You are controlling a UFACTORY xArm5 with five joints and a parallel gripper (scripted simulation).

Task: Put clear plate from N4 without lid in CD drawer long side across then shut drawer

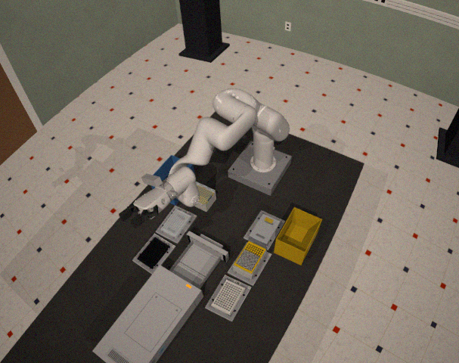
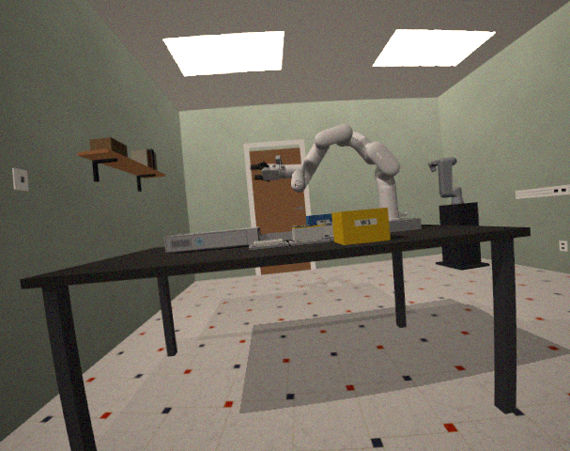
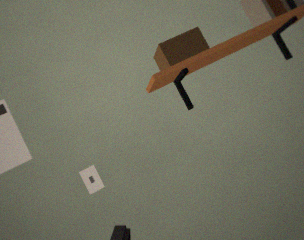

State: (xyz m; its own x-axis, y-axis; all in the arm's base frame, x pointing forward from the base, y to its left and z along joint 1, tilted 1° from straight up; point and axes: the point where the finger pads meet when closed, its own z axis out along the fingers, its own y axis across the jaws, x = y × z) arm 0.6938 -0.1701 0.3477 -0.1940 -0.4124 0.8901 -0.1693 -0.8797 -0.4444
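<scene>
Now: hand 230 mm past the clear plate, 40 mm to the left of it and 380 mm above it. Also, from my hand: drawer: 80 mm behind, 150 mm to the left, 360 mm below; then black plate: 60 mm behind, 40 mm to the right, 380 mm below; then white plate: 30 mm behind, 340 mm to the left, 380 mm below.
</scene>
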